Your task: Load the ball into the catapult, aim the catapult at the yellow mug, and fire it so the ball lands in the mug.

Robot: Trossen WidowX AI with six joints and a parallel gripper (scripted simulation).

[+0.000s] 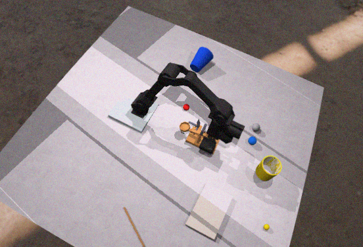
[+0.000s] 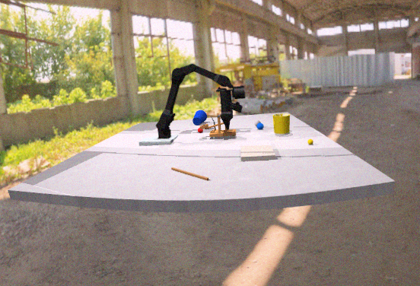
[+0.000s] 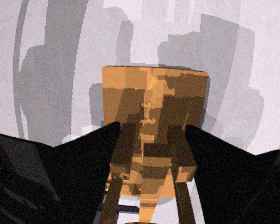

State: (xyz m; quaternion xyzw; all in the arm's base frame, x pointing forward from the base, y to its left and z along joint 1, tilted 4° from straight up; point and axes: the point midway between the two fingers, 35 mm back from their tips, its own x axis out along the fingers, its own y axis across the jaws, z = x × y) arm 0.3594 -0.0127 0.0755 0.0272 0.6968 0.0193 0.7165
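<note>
Now: the red ball 17 cm behind my gripper tip, 13 cm to the left of it and 3 cm below it. Round my gripper tip: blue ball: 19 cm ahead, 11 cm to the left, 2 cm below; then wooden catapult: 7 cm behind, 2 cm to the left, 2 cm above; then grey ball: 18 cm ahead, 19 cm to the left, 2 cm below.
</note>
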